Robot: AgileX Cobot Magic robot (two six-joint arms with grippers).
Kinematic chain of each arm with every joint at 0, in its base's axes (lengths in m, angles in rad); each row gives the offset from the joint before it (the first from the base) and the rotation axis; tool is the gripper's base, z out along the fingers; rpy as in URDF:
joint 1: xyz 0 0 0.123 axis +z
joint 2: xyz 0 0 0 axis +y
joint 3: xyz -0.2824 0 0.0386 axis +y
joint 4: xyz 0.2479 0 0.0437 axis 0.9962 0 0.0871
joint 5: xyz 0 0 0 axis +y
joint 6: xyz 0.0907 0 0.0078 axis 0.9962 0 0.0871
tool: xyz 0 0 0 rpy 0 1.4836 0
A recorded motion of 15 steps. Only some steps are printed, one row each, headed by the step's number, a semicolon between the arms.
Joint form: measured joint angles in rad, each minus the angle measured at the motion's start. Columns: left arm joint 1, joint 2, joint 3, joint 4, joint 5, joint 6; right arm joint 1, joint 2, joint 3, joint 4, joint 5, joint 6.
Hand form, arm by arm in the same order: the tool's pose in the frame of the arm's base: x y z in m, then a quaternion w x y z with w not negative. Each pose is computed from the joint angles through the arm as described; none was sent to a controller.
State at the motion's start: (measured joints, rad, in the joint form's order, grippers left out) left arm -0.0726 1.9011 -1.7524 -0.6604 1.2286 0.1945; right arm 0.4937 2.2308 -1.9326 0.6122 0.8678 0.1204
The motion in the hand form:
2: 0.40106 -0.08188 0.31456 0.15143 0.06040 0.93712 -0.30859; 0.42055 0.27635 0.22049 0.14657 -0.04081 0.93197 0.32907
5: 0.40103 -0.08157 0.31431 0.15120 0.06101 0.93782 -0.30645; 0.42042 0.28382 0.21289 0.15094 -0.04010 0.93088 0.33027
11: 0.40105 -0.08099 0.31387 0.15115 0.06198 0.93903 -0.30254; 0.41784 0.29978 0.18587 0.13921 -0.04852 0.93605 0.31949
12: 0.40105 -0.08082 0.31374 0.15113 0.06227 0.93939 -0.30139; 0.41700 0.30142 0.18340 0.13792 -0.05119 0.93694 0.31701
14: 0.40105 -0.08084 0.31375 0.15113 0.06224 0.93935 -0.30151; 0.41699 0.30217 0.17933 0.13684 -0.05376 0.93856 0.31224
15: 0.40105 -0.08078 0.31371 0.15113 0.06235 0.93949 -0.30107; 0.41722 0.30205 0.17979 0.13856 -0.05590 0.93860 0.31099
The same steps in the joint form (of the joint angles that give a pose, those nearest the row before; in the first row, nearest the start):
2: 0.0000 0.0000 0.0000 0.0009 0.0000 0.0000; 0.0099 0.0075 0.0000 0.0000 -0.0255 0.0000
5: 0.0000 0.0000 0.0000 0.0056 0.0004 0.0000; 0.0248 0.0250 0.0000 0.0034 -0.0574 0.0000
11: 0.0000 0.0000 0.0000 0.0140 0.0004 0.0000; 0.0575 0.0827 -0.0060 -0.0073 -0.0858 0.0000
12: 0.0000 0.0000 0.0000 0.0164 0.0004 0.0000; 0.0617 0.0872 -0.0060 -0.0121 -0.0867 0.0000
14: 0.0000 0.0000 0.0000 0.0162 0.0004 0.0000; 0.0640 0.0946 -0.0060 -0.0212 -0.0885 0.0000
15: 0.0000 0.0000 0.0000 0.0171 0.0004 0.0000; 0.0640 0.0943 -0.0076 -0.0253 -0.0884 -0.0018

